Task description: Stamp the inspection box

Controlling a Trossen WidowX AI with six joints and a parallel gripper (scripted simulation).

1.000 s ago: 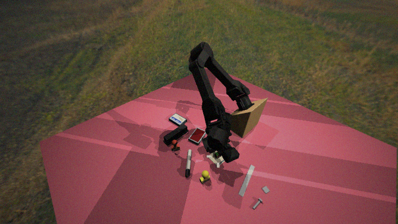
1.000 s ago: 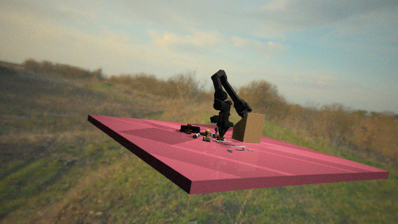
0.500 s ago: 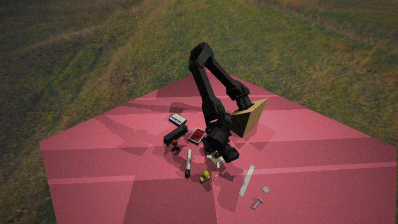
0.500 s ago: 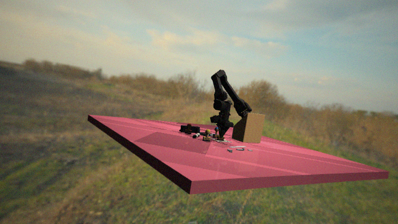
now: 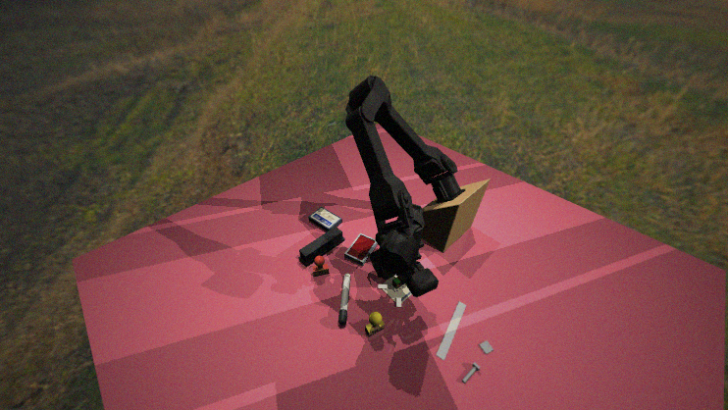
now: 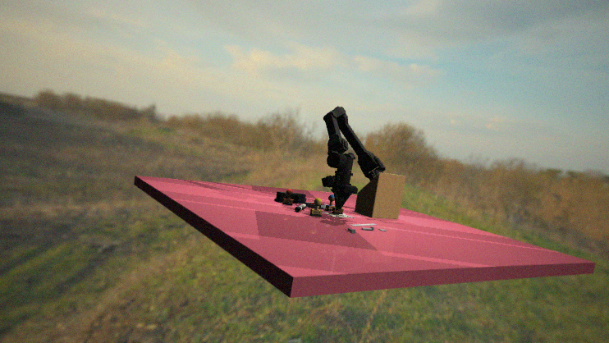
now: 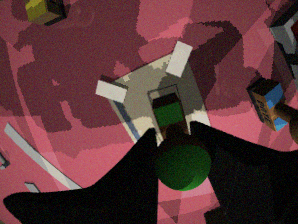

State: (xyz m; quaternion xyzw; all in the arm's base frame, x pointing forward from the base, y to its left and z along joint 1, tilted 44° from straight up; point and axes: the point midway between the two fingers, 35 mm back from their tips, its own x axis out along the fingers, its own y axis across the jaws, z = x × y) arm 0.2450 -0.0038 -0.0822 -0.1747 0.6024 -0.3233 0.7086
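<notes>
The cream card lies 1 cm behind my gripper tip and 3 cm below it. Also, from my gripper tip: blue stamp: 2 cm behind, 8 cm to the right, 1 cm below; green-knobbed stamp: right at my gripper tip; yellow-knobbed stamp: 13 cm ahead, 4 cm to the left, 1 cm below.
</notes>
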